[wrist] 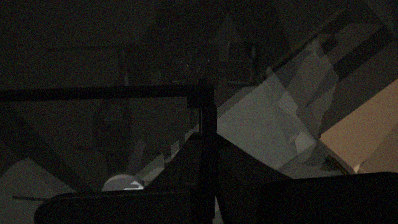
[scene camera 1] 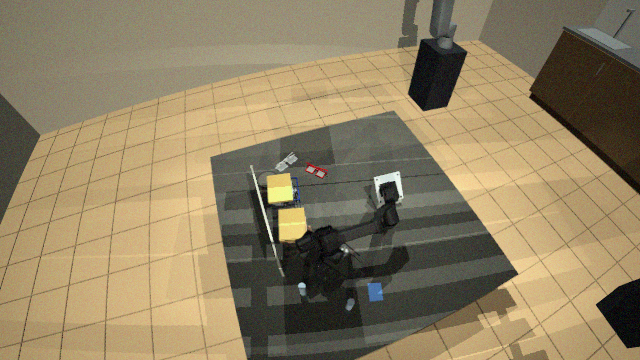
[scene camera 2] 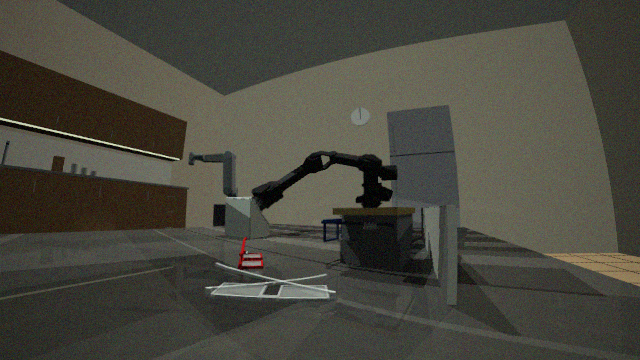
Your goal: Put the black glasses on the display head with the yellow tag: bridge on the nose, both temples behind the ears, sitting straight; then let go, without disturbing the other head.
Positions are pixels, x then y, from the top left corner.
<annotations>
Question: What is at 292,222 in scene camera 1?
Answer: A head.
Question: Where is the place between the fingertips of my gripper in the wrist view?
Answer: At 203,139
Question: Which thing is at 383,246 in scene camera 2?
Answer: A head.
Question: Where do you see a head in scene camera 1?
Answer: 280,190
</annotations>
